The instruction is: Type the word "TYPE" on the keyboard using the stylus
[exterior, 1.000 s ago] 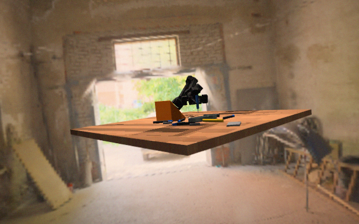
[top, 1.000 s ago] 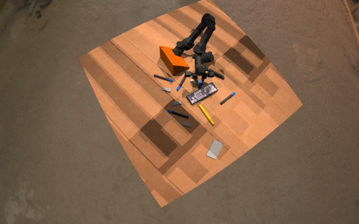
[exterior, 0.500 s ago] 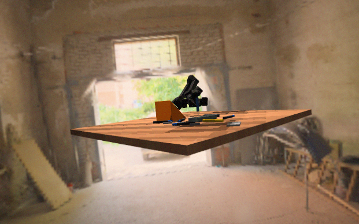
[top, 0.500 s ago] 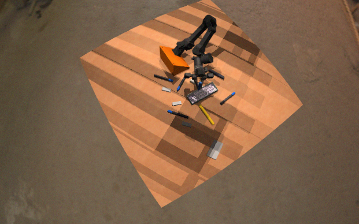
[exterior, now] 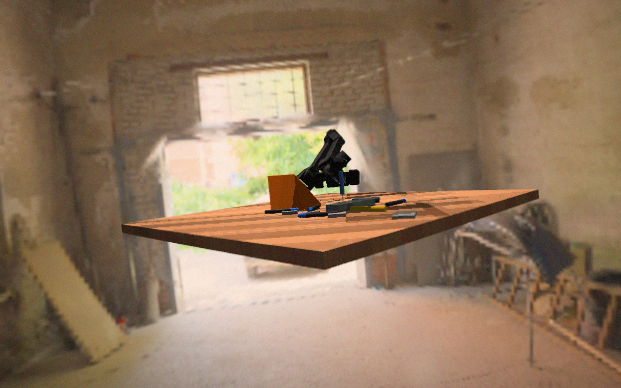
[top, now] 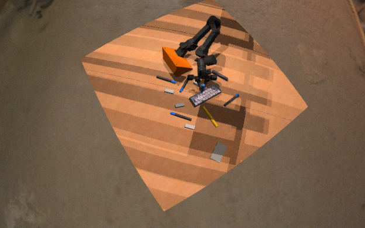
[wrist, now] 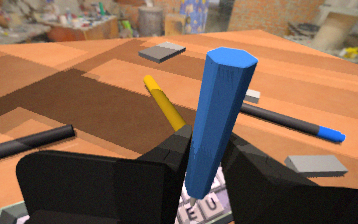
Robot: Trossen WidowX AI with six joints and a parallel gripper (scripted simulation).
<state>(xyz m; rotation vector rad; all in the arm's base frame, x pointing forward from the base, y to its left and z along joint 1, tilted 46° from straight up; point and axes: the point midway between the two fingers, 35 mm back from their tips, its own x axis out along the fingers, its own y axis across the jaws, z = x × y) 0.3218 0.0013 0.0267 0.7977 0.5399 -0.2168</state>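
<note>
Right now the white cylinder is 9 cm below my gripper tip, 8 cm behind it and 3 cm to the left of it. Round my gripper tip: dark cylinder 19 cm to the left, 10 cm behind, 8 cm below; then yellow stick 15 cm ahead, 9 cm below, 1 cm to the right; then blue stylus 2 cm below, 1 cm to the left, 1 cm behind.
</note>
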